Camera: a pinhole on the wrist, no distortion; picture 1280 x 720 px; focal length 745.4 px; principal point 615.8 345.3 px. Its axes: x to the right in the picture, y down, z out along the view. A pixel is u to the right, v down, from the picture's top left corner.
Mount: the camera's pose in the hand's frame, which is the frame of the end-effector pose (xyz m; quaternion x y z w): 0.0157 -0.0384 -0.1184 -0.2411 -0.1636 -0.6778 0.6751
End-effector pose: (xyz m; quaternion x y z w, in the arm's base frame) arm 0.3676 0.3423 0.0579 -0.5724 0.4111 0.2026 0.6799
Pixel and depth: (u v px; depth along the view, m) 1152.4 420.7 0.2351
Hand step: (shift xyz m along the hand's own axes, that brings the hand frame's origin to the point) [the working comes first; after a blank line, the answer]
In the camera's frame: 0.1692 0.0238 0.2351

0.0689 -0.0521 0.1670
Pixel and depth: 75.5 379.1 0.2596
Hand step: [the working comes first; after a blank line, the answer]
In the camera's frame: -0.1882 0.0118 0.2596

0.0497 0.2606 -0.0072
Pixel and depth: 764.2 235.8 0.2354
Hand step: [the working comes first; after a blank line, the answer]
In the camera's frame: 0.0469 -0.0346 0.2354

0.0076 0.0524 0.1063
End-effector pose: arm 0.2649 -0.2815 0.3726 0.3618 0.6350 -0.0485 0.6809
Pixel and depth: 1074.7 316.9 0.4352
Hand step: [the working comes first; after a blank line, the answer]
In the camera's frame: 0.2679 -0.0166 0.4352

0.0527 -0.0237 0.3914
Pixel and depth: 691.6 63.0 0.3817
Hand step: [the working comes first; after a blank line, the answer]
In the camera's frame: 0.0388 -0.1446 0.3817

-0.0865 0.1431 0.2348
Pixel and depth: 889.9 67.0 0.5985
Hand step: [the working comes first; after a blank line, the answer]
In the camera's frame: 0.2201 -0.2235 0.5985

-0.1369 0.1129 0.5222
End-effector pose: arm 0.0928 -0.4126 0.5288 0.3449 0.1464 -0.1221 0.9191
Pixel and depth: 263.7 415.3 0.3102
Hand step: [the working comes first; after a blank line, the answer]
In the camera's frame: -0.1465 0.0291 0.3102

0.0735 0.2529 0.0559
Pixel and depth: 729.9 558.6 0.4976
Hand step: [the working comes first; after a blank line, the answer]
In the camera's frame: 0.0762 0.1424 0.4976

0.2121 0.1652 0.3217
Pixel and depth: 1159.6 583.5 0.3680
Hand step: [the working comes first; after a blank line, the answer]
In the camera's frame: 0.2685 0.1176 0.3680

0.1790 -0.0656 0.3220
